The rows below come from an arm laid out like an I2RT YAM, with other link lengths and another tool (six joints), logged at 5 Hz.
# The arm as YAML. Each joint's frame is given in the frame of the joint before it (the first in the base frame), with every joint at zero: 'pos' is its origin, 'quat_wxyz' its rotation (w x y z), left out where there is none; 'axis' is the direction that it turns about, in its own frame. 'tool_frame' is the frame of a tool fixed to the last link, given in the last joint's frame.
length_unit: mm
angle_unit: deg
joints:
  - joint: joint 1
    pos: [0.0, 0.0, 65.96]
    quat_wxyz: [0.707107, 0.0, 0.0, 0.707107]
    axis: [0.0, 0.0, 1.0]
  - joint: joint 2
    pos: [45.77, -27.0, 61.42]
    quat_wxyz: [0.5, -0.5, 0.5, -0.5]
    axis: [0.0, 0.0, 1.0]
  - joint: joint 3
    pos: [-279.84, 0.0, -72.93]
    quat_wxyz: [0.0, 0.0, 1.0, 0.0]
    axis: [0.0, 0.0, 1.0]
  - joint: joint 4
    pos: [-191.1, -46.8, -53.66]
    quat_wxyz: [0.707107, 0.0, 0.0, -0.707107]
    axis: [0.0, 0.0, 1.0]
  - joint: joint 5
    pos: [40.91, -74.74, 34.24]
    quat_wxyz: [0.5, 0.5, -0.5, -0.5]
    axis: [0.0, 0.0, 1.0]
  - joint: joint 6
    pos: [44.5, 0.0, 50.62]
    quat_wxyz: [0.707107, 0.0, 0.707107, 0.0]
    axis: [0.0, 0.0, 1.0]
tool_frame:
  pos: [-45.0, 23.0, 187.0]
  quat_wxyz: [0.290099, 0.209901, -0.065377, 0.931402]
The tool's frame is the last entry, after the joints.
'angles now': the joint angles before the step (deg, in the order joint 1, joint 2, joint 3, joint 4, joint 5, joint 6). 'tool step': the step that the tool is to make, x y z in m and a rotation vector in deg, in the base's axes. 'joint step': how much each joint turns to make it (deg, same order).
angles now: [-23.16 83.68 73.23 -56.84 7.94 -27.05]
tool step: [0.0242 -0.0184 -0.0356 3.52 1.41 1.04]
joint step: [-4.26 8.92 0.01 6.53 -4.35 -4.00]
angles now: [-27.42 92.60 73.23 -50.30 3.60 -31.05]
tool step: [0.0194 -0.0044 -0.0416 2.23 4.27 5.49]
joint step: [0.08 9.17 0.02 4.57 -1.69 -5.14]
